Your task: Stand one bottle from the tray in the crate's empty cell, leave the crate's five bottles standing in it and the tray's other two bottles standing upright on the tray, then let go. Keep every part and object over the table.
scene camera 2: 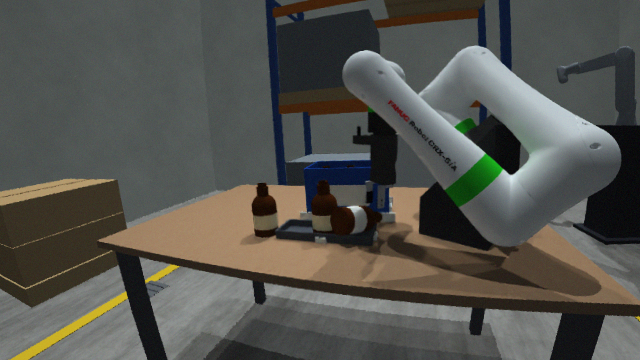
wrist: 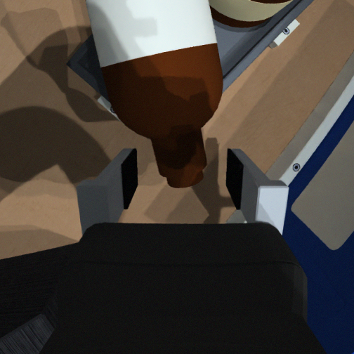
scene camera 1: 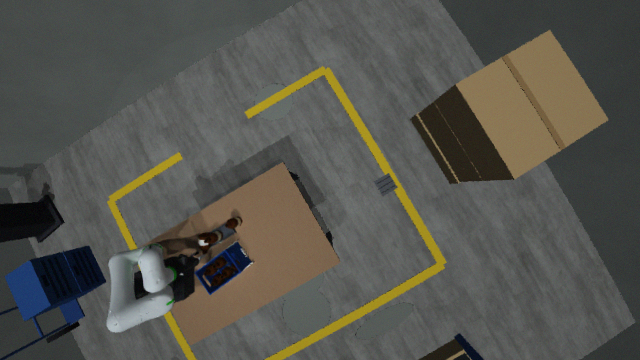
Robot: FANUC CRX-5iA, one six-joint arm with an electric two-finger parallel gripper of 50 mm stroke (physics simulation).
Labels:
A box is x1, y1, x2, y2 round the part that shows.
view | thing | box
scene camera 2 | my gripper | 365, 144, 397, 208
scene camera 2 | cream-labelled brown bottle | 252, 183, 278, 237
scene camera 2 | cream-labelled brown bottle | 311, 180, 337, 233

